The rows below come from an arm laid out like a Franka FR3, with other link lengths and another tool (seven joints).
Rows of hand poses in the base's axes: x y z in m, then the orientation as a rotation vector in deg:
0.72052 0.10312 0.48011 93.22 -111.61 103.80
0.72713 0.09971 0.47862 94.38 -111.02 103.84
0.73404 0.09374 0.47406 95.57 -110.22 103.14
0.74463 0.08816 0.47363 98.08 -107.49 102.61
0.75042 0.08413 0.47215 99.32 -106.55 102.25
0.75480 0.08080 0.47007 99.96 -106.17 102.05
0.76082 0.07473 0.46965 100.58 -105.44 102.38
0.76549 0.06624 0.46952 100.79 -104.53 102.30
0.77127 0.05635 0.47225 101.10 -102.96 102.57
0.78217 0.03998 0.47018 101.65 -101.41 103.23
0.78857 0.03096 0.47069 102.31 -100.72 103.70
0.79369 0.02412 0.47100 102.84 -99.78 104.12
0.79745 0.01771 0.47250 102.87 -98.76 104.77
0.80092 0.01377 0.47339 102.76 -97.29 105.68
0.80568 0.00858 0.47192 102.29 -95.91 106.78
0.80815 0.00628 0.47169 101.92 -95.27 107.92
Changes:
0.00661 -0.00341 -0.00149 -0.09 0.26 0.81
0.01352 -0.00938 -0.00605 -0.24 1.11 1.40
0.02411 -0.01496 -0.00648 -1.34 2.63 2.98
0.02990 -0.01899 -0.00796 -1.59 3.27 3.74
0.03428 -0.02232 -0.01004 -1.63 3.57 4.13
0.04030 -0.02839 -0.01046 -1.98 3.63 4.69
0.04497 -0.03688 -0.01059 -2.53 4.04 4.82
0.05075 -0.04677 -0.00786 -3.54 4.45 5.16
0.06165 -0.06314 -0.00993 -4.49 4.58 5.81
0.06805 -0.07216 -0.00942 -4.80 4.50 6.45
0.07317 -0.07900 -0.00911 -5.31 4.56 7.00
0.07693 -0.08541 -0.00761 -6.05 4.47 7.27
0.08040 -0.08935 -0.00672 -7.16 4.34 7.55
0.08516 -0.09454 -0.00819 -8.33 4.04 7.65
0.08763 -0.09684 -0.00842 -8.97 3.43 7.79

